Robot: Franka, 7 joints.
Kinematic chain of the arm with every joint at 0, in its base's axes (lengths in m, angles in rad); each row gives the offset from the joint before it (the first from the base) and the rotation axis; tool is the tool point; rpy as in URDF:
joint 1: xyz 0 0 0.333 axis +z
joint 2: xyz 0 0 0 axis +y
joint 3: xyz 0 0 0.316 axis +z
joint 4: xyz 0.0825 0 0 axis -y
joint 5: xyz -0.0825 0 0.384 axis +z
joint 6: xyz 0 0 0 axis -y
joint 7: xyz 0.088 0 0 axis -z
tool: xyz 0 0 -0.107 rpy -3.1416 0 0
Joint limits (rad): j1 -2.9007..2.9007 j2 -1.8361..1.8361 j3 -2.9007..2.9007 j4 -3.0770..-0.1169 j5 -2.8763..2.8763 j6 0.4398..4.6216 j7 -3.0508..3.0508
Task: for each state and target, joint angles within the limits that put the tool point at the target. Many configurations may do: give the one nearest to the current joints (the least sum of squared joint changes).
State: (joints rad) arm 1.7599 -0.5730 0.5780 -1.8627 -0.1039 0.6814 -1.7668
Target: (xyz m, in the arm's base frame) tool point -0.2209 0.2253 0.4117
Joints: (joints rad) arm 1.7464 -0.1925 0.6137 -2.2979 -0.0743 0.7969 -1.7668
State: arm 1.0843 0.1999 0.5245 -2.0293 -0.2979 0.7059 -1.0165
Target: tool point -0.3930 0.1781 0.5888
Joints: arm 1.6282 -0.1347 1.0710 -1.6675 -0.1549 0.7917 -1.0165
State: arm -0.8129 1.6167 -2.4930 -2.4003 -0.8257 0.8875 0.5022
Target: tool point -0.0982 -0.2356 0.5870
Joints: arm -0.7992 1.7788 -2.1590 -2.3205 -0.7452 0.8246 0.5022
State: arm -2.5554 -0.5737 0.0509 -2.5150 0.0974 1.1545 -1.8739
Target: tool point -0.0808 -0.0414 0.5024
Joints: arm -2.6150 -1.1934 -0.0441 -2.6840 0.0267 0.6419 -1.8739
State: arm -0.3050 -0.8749 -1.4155 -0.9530 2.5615 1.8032 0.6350
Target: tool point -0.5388 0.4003 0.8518
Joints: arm -0.9161 -0.9865 -1.3695 -0.5086 2.6197 1.8646 0.6350
